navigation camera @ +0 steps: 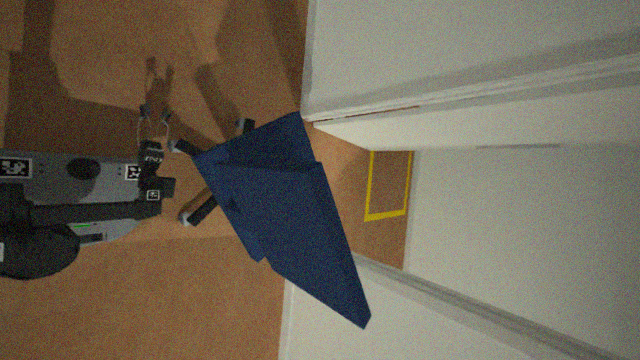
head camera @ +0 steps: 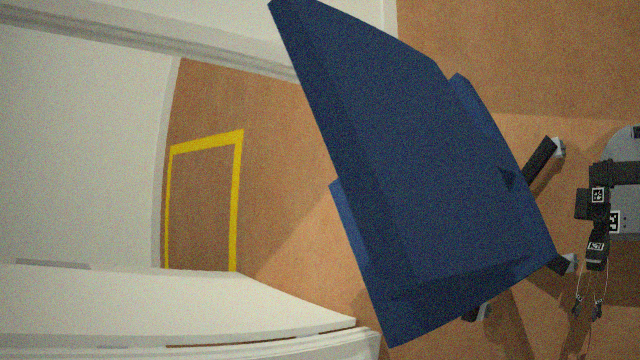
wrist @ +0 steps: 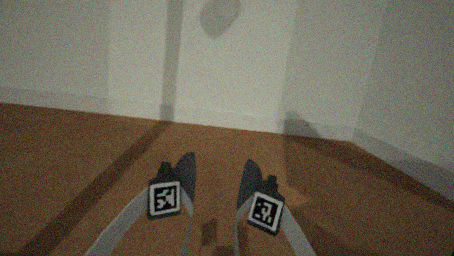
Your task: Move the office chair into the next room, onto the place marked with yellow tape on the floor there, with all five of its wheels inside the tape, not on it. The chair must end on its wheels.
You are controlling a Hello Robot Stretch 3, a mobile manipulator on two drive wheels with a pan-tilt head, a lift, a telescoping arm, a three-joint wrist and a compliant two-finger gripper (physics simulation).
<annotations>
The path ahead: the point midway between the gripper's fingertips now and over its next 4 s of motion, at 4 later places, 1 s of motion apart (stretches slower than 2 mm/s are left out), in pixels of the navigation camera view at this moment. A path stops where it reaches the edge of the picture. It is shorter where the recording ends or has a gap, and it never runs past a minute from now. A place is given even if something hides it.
My gripper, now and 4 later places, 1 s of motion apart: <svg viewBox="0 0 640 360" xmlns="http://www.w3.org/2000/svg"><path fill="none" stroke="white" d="M156 105L217 155L223 180L221 182L241 182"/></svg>
</annotations>
